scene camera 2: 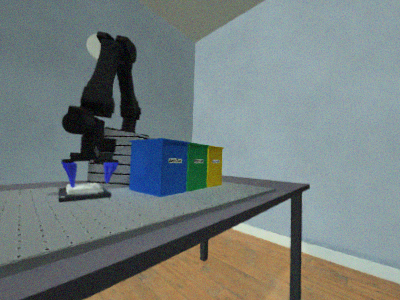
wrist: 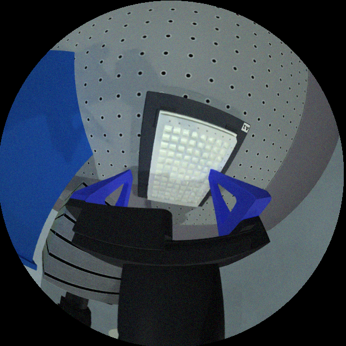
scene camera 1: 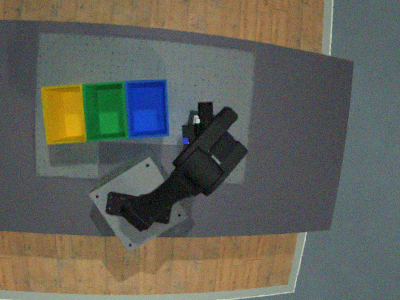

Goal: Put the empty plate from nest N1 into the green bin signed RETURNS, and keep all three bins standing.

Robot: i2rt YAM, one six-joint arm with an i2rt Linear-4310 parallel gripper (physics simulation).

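Places are measured from the arm's base along level axes (x ahead, y left, z up), in metres.
Pixels of known places: gripper, fingertip midpoint: (scene camera 2: 90,185); arm's base at its link origin: (scene camera 2: 127,133) (scene camera 1: 139,207).
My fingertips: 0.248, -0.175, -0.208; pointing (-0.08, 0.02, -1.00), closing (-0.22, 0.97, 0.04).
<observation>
For each thing: its top centre in the pictures, then the offset to it from my fingertips, as dx, dy, dz. Level surfaces: height alone.
- white plate with many small wells, top centre: (scene camera 2: 84,185) (scene camera 1: 202,133) +0.001, -0.018, -0.001
- dark nest at its top centre: (scene camera 2: 83,189) (scene camera 1: 201,133) +0.002, -0.018, -0.012
- green bin at its top centre: (scene camera 1: 105,111) (scene camera 2: 183,144) +0.022, +0.330, +0.153
- blue bin at its top centre: (scene camera 1: 147,108) (scene camera 2: 159,141) +0.054, +0.203, +0.153
- yellow bin at its top centre: (scene camera 1: 63,114) (scene camera 2: 201,147) -0.011, +0.458, +0.153
- perforated grey board at its surface level: dz -0.028
- dark table at its surface level: dz -0.040
A white plate with many small wells (scene camera 1: 196,119) (scene camera 2: 85,189) (wrist: 187,155) lies flat in a dark nest (scene camera 2: 85,197) (wrist: 146,145); the nest's small label is hard to read. My gripper (scene camera 2: 91,184) (wrist: 170,173) is open and empty, its blue fingers wide apart and pointing down close above the plate. In scene camera 1 the arm hides part of the nest and most of the gripper. The green bin (scene camera 1: 106,102) (scene camera 2: 197,170) stands upright between the blue bin (scene camera 1: 146,100) (scene camera 2: 160,167) (wrist: 45,115) and the yellow bin (scene camera 1: 65,106) (scene camera 2: 215,170), both also upright.
The blue bin is the nearest of the three to the nest. The bins and nest stand on a perforated grey board (scene camera 1: 225,70) (scene camera 2: 30,220) (wrist: 200,30) on the dark table (scene camera 1: 300,125). The arm's grey ribbed base (scene camera 1: 122,185) (scene camera 2: 122,165) is behind the bins in scene camera 2.
</observation>
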